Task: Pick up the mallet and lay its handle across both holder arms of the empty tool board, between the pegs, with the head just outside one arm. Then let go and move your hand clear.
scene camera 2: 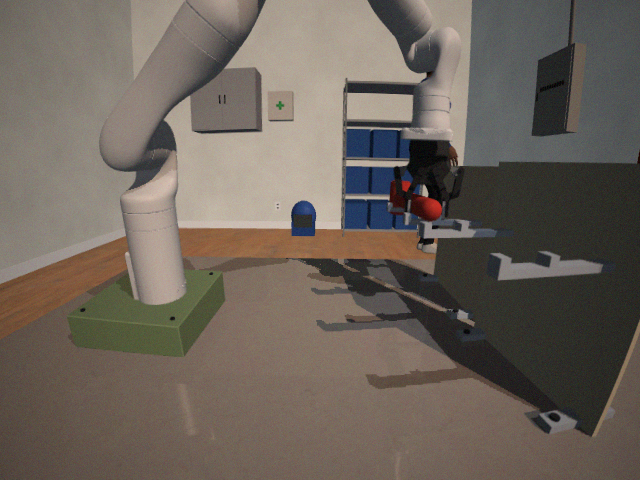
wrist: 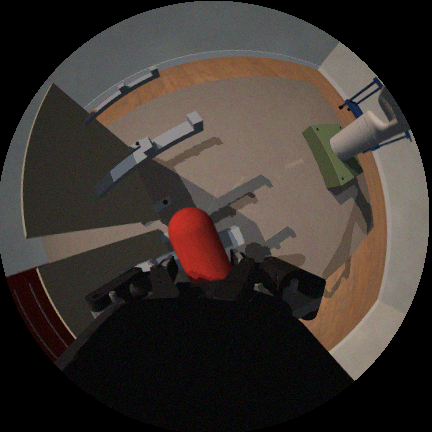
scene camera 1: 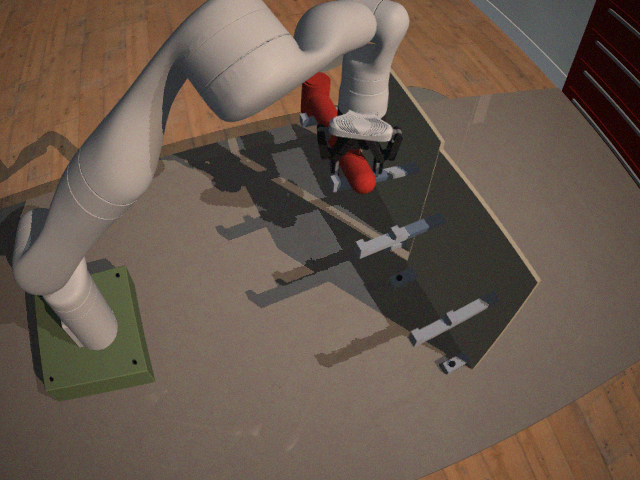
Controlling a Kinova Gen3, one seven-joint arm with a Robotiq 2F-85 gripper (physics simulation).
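Seen in the pictures: gripper, fingertip midpoint: [scene camera 2: 425, 218] [wrist: 203, 259] [scene camera 1: 355, 173]; arm's base, origin of the base link: [scene camera 2: 163, 292] [wrist: 338, 148] [scene camera 1: 96, 327].
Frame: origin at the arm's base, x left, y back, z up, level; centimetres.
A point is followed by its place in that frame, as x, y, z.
The red mallet [scene camera 1: 361, 175] {2.2, -51.5, 18.2} [scene camera 2: 426, 207] {1.1, -50.7, 16.8} [wrist: 195, 240] {3.3, -51.8, 18.3} lies with its handle across the grey arms [scene camera 1: 335, 182] {4.5, -48.2, 15.1} of the far dark board [scene camera 1: 413, 118] {8.8, -64.3, 21.9}, its head at the far end. My gripper [scene camera 1: 356, 166] {6.3, -52.8, 13.9} [scene camera 2: 426, 206] {6.3, -52.8, 13.9} [wrist: 203, 259] {6.3, -52.8, 13.9} points down over the handle, fingers on either side of it, partly closed but with a narrow gap showing in scene camera 1, so it is open. The empty tool board [scene camera 1: 470, 248] {-15.3, -63.2, 15.9} [scene camera 2: 547, 315] {-17.8, -63.4, 4.4} [wrist: 75, 165] {-11.0, -62.8, 17.6} stands nearer scene camera 1, with two pegged holder arms: one arm [scene camera 1: 379, 243] {-8.6, -50.1, 14.6} [scene camera 2: 439, 230] {-8.5, -49.3, 14.6} [wrist: 175, 134] {-8.1, -49.6, 14.6} and another [scene camera 1: 434, 330] {-25.3, -51.5, 14.6} [scene camera 2: 527, 271] {-25.9, -51.3, 14.4} [wrist: 107, 101] {-23.9, -58.0, 14.6}.
The arm's green base [scene camera 1: 98, 369] {-8.2, 1.5, -0.5} [scene camera 2: 129, 330] {-10.4, 1.3, -2.3} [wrist: 320, 145] {-3.0, -8.3, -1.5} stands opposite the boards. Foot brackets, such as one bracket [scene camera 1: 451, 364] {-26.4, -60.2, -5.3} [scene camera 2: 557, 421] {-27.0, -60.4, -5.5}, stick out at the boards' feet. A red drawer cabinet [scene camera 1: 612, 67] [wrist: 35, 310] stands behind the boards.
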